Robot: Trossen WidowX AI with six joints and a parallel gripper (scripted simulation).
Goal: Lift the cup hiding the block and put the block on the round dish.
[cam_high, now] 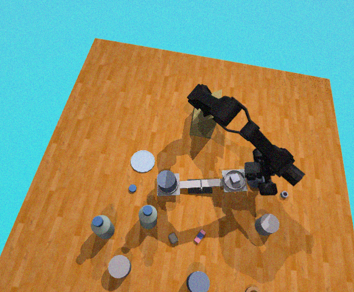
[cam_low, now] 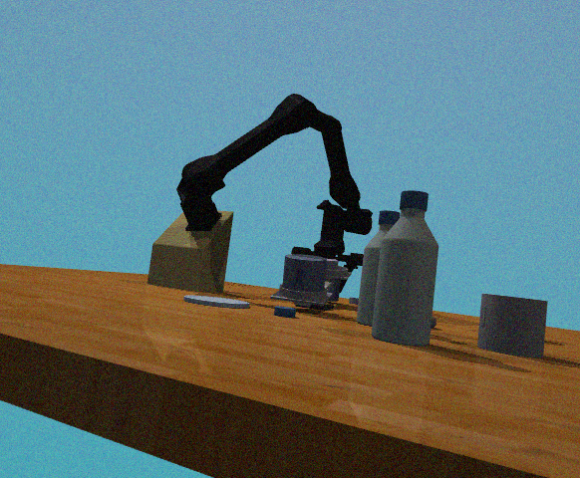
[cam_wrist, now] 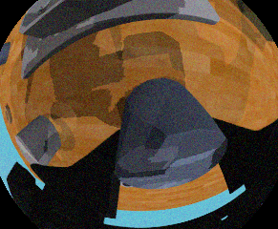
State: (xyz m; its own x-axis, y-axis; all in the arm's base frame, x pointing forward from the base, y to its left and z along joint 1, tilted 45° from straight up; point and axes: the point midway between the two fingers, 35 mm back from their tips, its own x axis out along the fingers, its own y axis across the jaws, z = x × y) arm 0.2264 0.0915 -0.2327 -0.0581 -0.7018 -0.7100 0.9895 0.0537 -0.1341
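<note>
Now: the grey-blue block 4 cm ahead of my gripper tip, 11 cm to the right of it and 6 cm above it. Also, from my gripper tip: nut 5 cm ahead, 12 cm to the left, 2 cm below; pink eraser 25 cm ahead, 22 cm to the right, 2 cm below; cup 8 cm ahead, 38 cm to the right, 3 cm above.
</note>
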